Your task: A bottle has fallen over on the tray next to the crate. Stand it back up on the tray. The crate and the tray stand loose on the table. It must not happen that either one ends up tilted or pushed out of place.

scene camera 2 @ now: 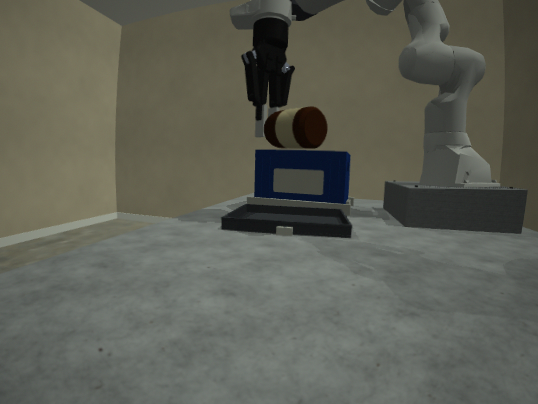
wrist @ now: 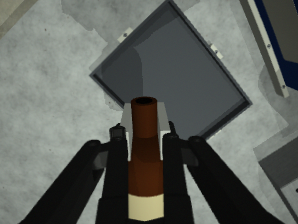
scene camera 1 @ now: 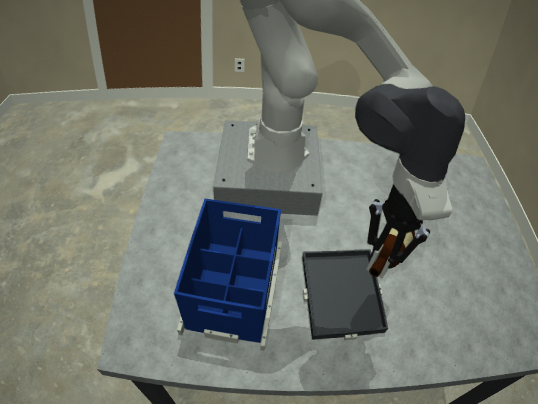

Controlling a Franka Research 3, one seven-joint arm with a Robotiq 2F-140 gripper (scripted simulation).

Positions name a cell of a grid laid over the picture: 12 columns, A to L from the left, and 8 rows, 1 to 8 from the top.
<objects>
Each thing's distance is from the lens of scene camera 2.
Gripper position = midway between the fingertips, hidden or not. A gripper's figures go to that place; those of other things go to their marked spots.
my gripper (scene camera 2: F3): 0.56 m
dark tray (scene camera 2: G5): 0.61 m
</objects>
